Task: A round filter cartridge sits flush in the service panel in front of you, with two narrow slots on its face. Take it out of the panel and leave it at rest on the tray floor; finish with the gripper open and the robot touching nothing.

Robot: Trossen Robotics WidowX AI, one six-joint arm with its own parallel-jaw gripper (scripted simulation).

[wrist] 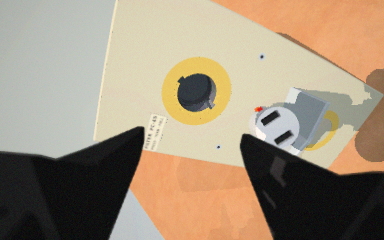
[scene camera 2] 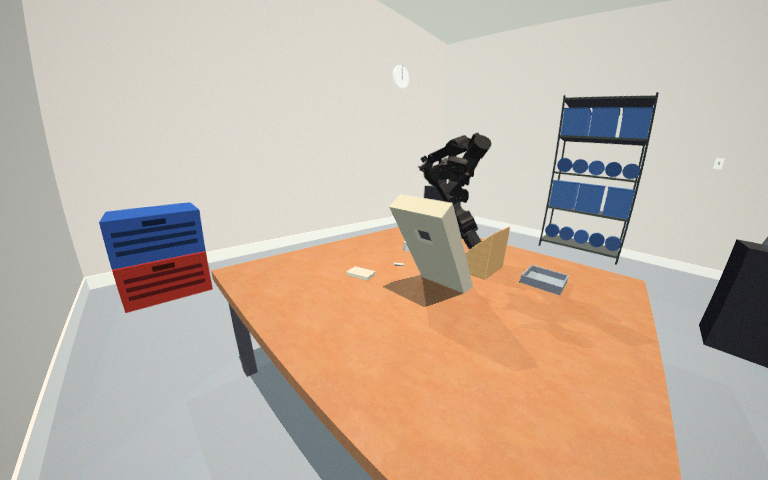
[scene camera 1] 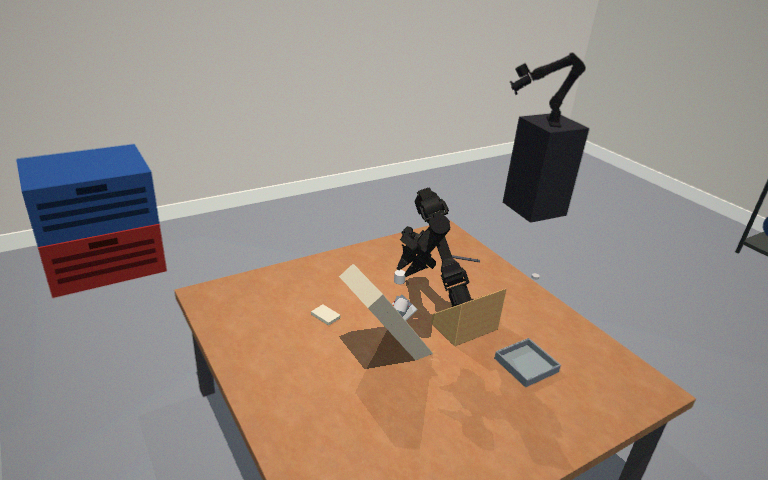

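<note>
My gripper is open and holds nothing. I can also see a grey bracket and a grey-blue tray, along with a beige service panel and a round white filter cartridge. The wrist view shows my gripper too. In scene camera 2, my gripper is visible as well.
</note>
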